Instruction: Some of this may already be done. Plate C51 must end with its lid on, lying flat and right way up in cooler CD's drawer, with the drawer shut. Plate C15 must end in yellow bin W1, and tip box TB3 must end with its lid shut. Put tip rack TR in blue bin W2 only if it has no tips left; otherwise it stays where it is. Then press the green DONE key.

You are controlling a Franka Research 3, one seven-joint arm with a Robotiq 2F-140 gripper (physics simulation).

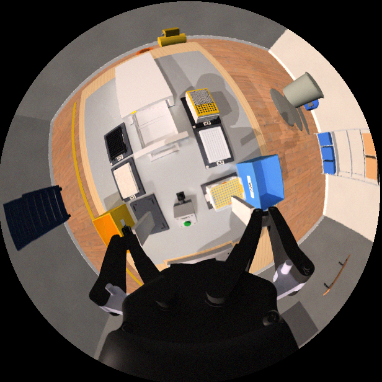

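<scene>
The white cooler (141,82) stands at the back left with its drawer (157,124) pulled out; I see no plate in it. A rack with a yellow top (202,103) stands at the back, part of its grid grey-filled and part dark holes. A white plate (215,144) lies in front of it. A dark plate (117,143) and a pale plate (125,179) lie at the left. A white box with yellow dots (225,194) stands beside the blue bin (270,182). The yellow bin (107,226) is front left. The green key (187,224) is at front centre. My gripper (191,211) is open and empty, above the front area. Name labels are too small to read.
A dark bare nest (154,219) lies between the yellow bin and the grey key box (184,209). A small black object (181,195) stands behind the key box. The wooden table edge (240,95) runs along the right. The blue bin stands at that edge.
</scene>
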